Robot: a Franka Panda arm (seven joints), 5 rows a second.
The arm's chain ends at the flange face. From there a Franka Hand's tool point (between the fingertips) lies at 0.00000 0.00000 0.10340 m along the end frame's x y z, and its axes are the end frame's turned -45 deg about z.
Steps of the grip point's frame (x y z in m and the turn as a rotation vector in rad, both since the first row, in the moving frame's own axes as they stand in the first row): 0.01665 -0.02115 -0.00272 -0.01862 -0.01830 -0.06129; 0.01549 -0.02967 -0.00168 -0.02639 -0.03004 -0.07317; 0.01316 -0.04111 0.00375 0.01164 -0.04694 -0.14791
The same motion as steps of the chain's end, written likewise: -0.00329 -0.02943 -0.00268 -0.02611 0.00023 -0.06129; -0.00991 -0.03606 -0.00160 -0.03990 -0.00258 -0.07317; -0.01569 -0.04126 0.00387 -0.02496 -0.04142 -0.14791
